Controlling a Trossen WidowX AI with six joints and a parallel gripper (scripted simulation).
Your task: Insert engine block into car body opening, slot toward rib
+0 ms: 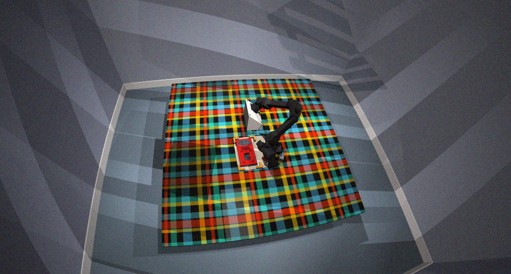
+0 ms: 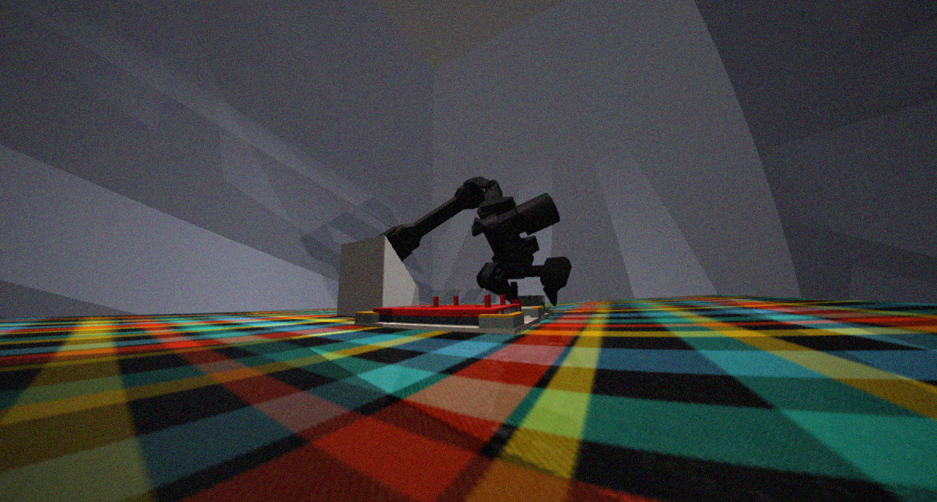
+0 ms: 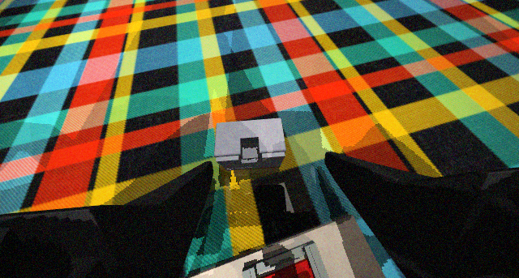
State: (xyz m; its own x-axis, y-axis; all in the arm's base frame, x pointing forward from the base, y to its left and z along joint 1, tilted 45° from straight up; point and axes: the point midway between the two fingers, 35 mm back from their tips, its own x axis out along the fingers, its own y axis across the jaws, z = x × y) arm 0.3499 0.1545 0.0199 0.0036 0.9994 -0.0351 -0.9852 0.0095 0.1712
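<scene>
My gripper tip is now 10 mm to the right of the engine block, 10 mm below it and 10 mm past it.
</scene>
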